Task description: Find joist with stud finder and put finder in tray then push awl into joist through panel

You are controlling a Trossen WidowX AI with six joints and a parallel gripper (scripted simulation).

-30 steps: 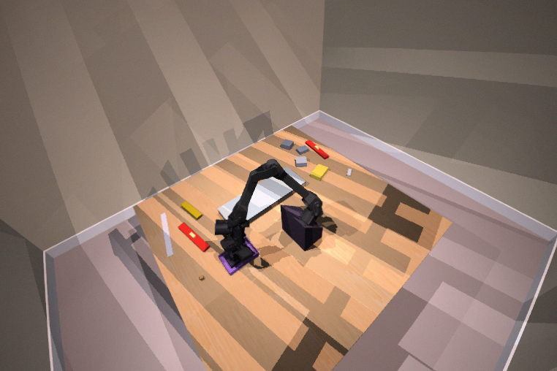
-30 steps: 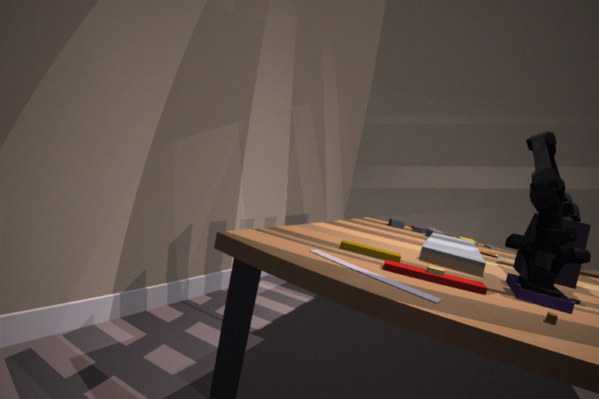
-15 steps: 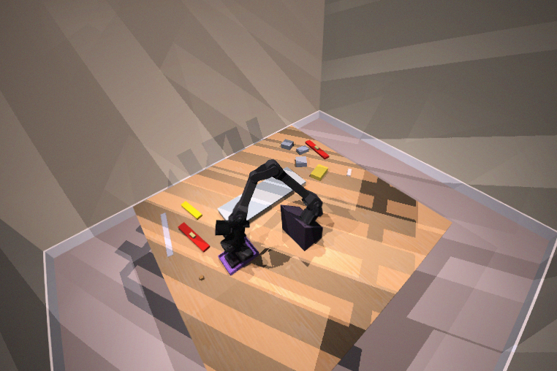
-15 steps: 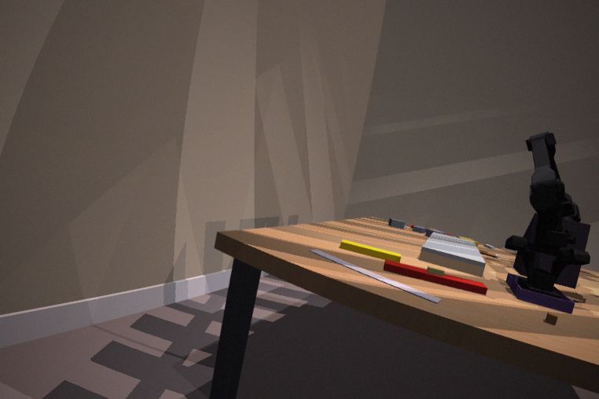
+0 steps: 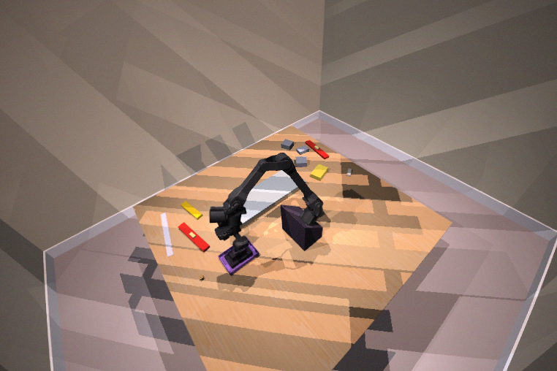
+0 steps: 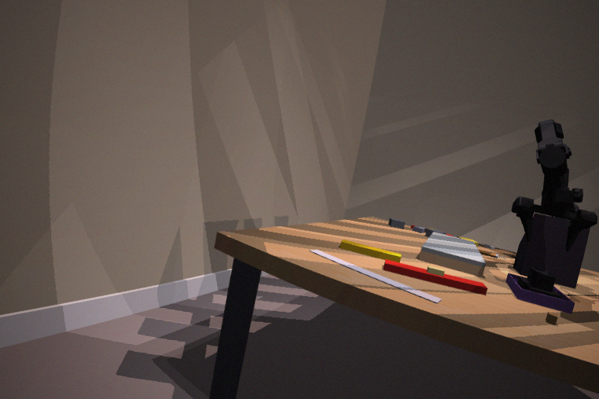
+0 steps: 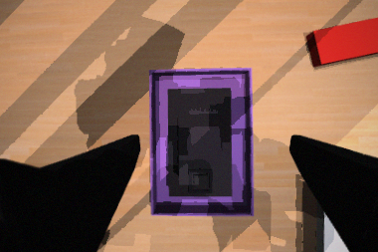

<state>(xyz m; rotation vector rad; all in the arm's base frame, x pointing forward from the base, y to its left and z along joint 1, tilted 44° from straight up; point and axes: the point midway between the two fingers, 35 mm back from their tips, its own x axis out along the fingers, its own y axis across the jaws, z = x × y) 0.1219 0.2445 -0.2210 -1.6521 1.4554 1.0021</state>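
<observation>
The awl is 8 cm ahead of my gripper tip, 55 cm to the right of it and 12 cm below it. Also, from my gripper tip: purple tray 2 cm to the right, 11 cm below; black stud finder 3 cm to the right, 8 cm below; small brown cube 18 cm to the left, 12 cm below.
</observation>
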